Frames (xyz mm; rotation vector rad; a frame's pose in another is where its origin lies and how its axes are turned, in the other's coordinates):
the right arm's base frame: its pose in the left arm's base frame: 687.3 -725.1 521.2 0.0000 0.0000 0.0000
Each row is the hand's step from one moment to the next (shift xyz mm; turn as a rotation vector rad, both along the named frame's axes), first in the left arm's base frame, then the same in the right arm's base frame.
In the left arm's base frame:
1: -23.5 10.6 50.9 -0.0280 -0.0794 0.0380
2: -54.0 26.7 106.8 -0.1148 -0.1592 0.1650
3: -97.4 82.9 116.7 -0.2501 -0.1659 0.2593
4: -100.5 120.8 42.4 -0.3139 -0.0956 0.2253
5: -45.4 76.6 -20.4 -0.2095 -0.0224 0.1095
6: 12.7 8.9 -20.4 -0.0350 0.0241 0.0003
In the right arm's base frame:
1: -23.5 10.6 50.9 -0.0280 -0.0794 0.0380
2: -54.0 26.7 106.8 -0.1148 -0.1592 0.1650
3: -97.4 82.9 116.7 -0.2501 -0.1659 0.2593
4: -100.5 120.8 42.4 -0.3139 -0.0956 0.2253
5: -45.4 76.6 -20.4 -0.2095 -0.0224 0.1095
6: 12.7 8.9 -20.4 -0.0350 0.0241 0.0003

